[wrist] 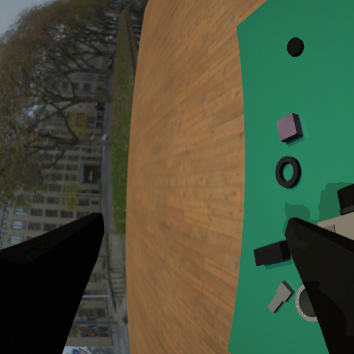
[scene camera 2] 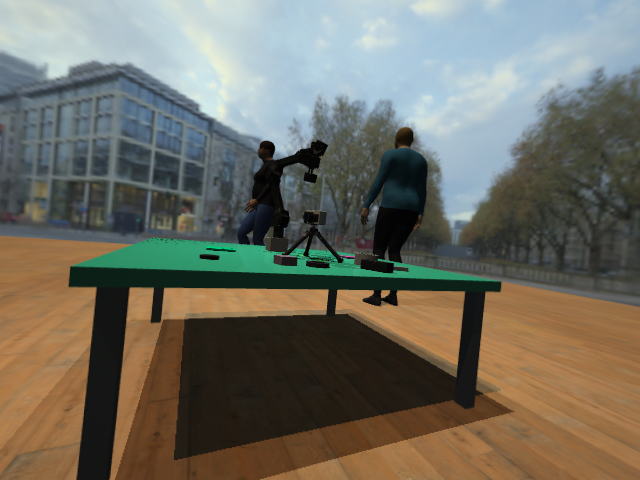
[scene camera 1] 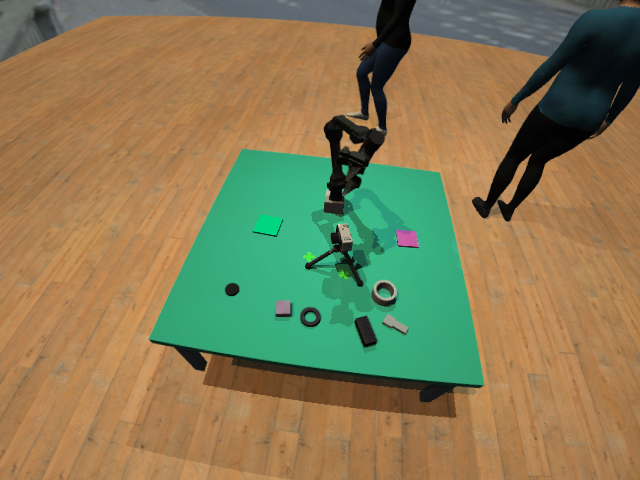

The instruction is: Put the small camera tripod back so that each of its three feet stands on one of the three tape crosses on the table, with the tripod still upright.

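Seen in the pictures: gripper, fingertip midpoint: (wrist: 199, 226) (scene camera 2: 313, 164) (scene camera 1: 345, 188); arm's base, link origin: (scene camera 2: 278, 237) (scene camera 1: 335, 196).
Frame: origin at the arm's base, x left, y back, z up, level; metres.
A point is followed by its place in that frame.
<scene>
The small black tripod (scene camera 1: 353, 268) @[x 0.131, y -0.427, z -0.008 m] (scene camera 2: 311, 233) @[x 0.050, y -0.389, z 0.040 m] stands upright, bearing a beige camera (scene camera 1: 344, 237) @[x 0.070, y -0.394, z 0.144 m] (scene camera 2: 318, 217) @[x 0.067, y -0.411, z 0.112 m] (wrist: 343, 224) @[x 0.065, y -0.376, z 0.142 m]. In scene view 1, one foot is on the table just in front of the left green tape cross (scene camera 1: 309, 256) @[x -0.073, y -0.353, z -0.074 m]. Another foot is to the right and front of a second green cross (scene camera 1: 343, 274) @[x 0.095, y -0.422, z -0.074 m]. The third foot and third cross cannot be made out. My gripper (scene camera 2: 310, 177) (wrist: 199, 226) @[x 0.043, y -0.345, z 0.354 m] is open and empty, above and behind the tripod, apart from it. In the wrist view the right finger partly covers the camera's surroundings.
On the green table (scene camera 1: 222, 320) @[x -0.358, y -0.736, z -0.075 m] are a grey ring (scene camera 1: 374, 297) @[x 0.235, y -0.530, z -0.047 m], black ring (scene camera 1: 303, 320) @[x -0.038, y -0.679, z -0.060 m], black block (scene camera 1: 366, 331) @[x 0.211, y -0.690, z -0.041 m], grey flat piece (scene camera 1: 395, 324) @[x 0.329, y -0.632, z -0.060 m], mauve block (scene camera 1: 283, 308) @[x -0.126, y -0.649, z -0.047 m] and black disc (scene camera 1: 232, 289) @[x -0.361, y -0.596, z -0.065 m]. A green square (scene camera 1: 268, 225) @[x -0.308, y -0.210, z -0.065 m] and magenta square (scene camera 1: 407, 238) @[x 0.390, y -0.153, z -0.065 m] lie farther back. Two people stand beyond.
</scene>
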